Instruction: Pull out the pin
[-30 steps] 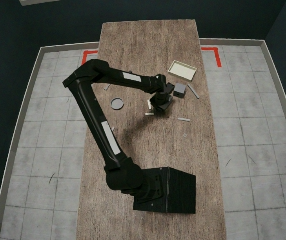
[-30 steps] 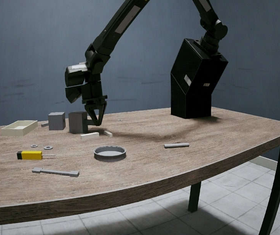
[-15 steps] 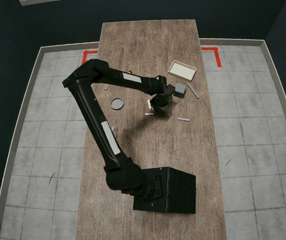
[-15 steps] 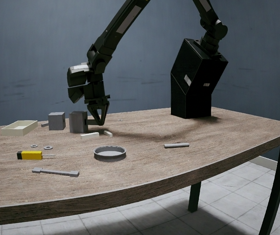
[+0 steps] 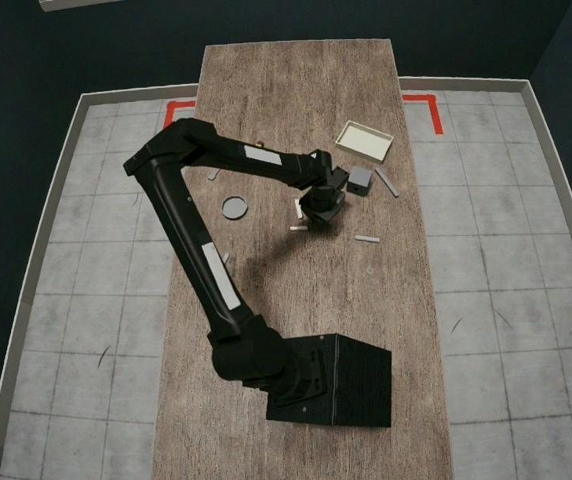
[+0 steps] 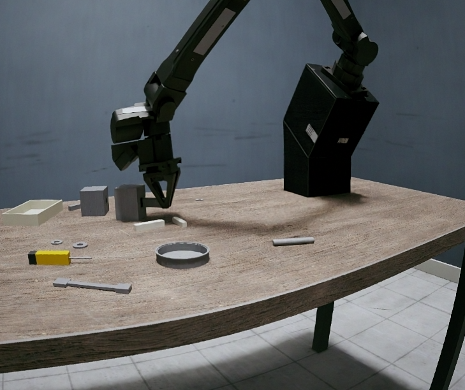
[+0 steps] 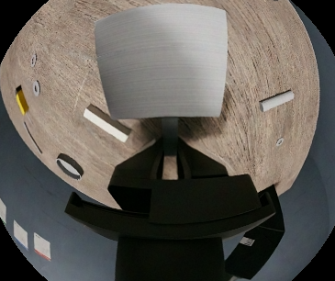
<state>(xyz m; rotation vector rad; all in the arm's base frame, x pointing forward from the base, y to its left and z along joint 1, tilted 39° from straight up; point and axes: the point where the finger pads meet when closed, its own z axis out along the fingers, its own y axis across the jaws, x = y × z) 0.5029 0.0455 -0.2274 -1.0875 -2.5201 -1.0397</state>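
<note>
The light grey block lies 6 cm ahead of my hand and 5 cm to the right of it. Also, from my hand: grey ring dish (10 cm ahead, 24 cm to the left, 2 cm below); darker grey block (11 cm ahead, 15 cm to the right); grey pin (2 cm ahead, 2 cm to the right).
</note>
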